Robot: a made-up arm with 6 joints.
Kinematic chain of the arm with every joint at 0, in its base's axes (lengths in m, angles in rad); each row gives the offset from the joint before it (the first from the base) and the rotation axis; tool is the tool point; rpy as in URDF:
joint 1: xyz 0 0 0.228 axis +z
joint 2: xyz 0 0 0 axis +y
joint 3: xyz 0.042 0 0.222 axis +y
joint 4: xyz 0.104 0 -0.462 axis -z
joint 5: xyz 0 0 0 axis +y
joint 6: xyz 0.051 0 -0.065 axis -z
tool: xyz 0 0 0 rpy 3.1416 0 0
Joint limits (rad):
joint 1: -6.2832..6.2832
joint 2: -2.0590..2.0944
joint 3: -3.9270..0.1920
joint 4: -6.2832..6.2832
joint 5: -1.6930..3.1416
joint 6: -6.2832..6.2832
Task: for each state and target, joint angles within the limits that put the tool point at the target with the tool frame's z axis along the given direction. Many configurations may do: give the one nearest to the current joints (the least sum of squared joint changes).
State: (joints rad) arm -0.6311 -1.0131 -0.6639 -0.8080 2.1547 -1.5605
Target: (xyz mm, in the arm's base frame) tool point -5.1 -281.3 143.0 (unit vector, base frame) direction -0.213 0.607 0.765
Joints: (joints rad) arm -1.4309 -0.1513 -0.4145 -0.8013 2.9648 -1.5605
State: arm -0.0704 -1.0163 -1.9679 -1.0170 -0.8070 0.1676
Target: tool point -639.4 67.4 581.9 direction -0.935 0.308 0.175
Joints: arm -0.0576 -1.3130 -2.5079 -0.3827 -0.7468 0.1676
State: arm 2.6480 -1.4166 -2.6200 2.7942 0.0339 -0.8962
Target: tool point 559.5 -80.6 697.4 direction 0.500 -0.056 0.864
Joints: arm 2.9810 -1.3357 -2.4812 2.9765 -0.1506 -0.8962
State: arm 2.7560 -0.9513 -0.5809 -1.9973 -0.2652 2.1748
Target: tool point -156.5 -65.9 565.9 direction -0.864 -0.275 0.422
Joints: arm 3.2083 -1.7760 -0.3875 -2.1498 -0.2620 2.1748
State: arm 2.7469 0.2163 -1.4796 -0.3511 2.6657 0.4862
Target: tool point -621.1 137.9 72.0 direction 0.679 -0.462 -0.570
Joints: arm 2.8868 1.0057 -2.0051 0.2982 1.9203 0.4862
